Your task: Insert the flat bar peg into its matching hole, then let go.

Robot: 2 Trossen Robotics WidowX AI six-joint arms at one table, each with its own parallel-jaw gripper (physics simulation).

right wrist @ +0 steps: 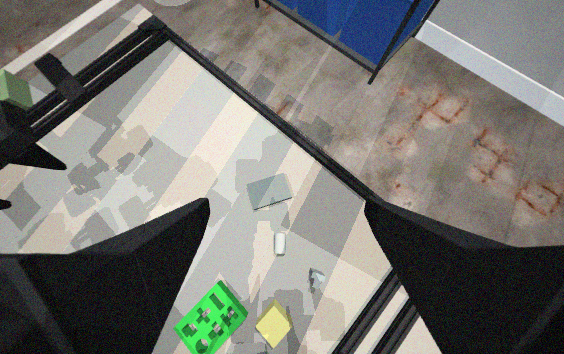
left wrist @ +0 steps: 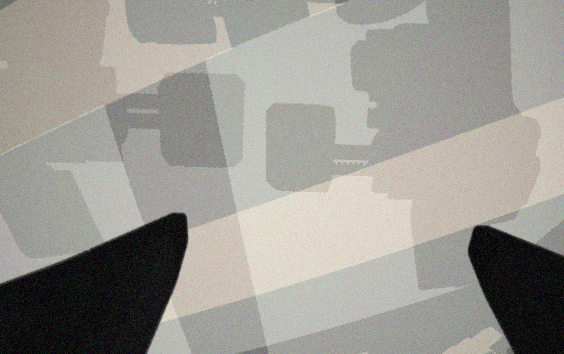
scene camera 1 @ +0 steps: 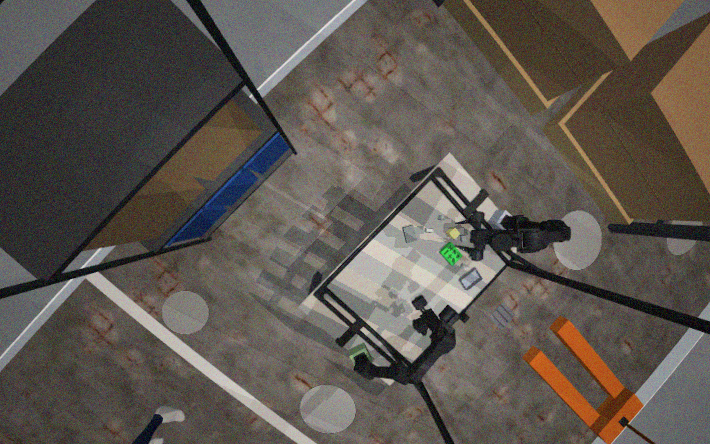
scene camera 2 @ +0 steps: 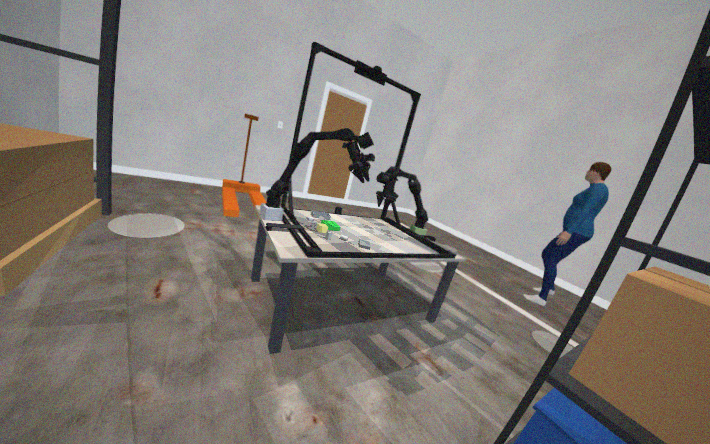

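Note:
A green board with several shaped holes (scene camera 1: pixel 451 254) (scene camera 2: pixel 331 225) (right wrist: pixel 210 321) lies on the table (scene camera 1: pixel 380 269) near its right end. Around it lie a yellow cube (scene camera 1: pixel 454 233) (right wrist: pixel 273 324), a small white cylinder (scene camera 1: pixel 429 229) (right wrist: pixel 279 243), a small grey piece (right wrist: pixel 316 279) and a flat grey slab (scene camera 1: pixel 410 233) (right wrist: pixel 269 191). I cannot tell which of these is the flat bar peg. My right gripper (scene camera 1: pixel 476 239) (scene camera 2: pixel 359 169) (right wrist: pixel 288 204) is open and empty, high above these pieces. My left gripper (scene camera 1: pixel 434 310) (scene camera 2: pixel 386 196) is open and empty over bare table; one finger (left wrist: pixel 140 281) shows in its wrist view.
A dark grey tile (scene camera 1: pixel 470 278) lies nearer the left arm. Black frame rails (scene camera 1: pixel 380 238) (right wrist: pixel 302 140) edge the table, with a tall gantry (scene camera 2: pixel 309 110) above. An orange pallet jack (scene camera 2: pixel 236 194), a blue shelf rack (scene camera 1: pixel 234 185) and a person (scene camera 2: pixel 556 251) are on the floor.

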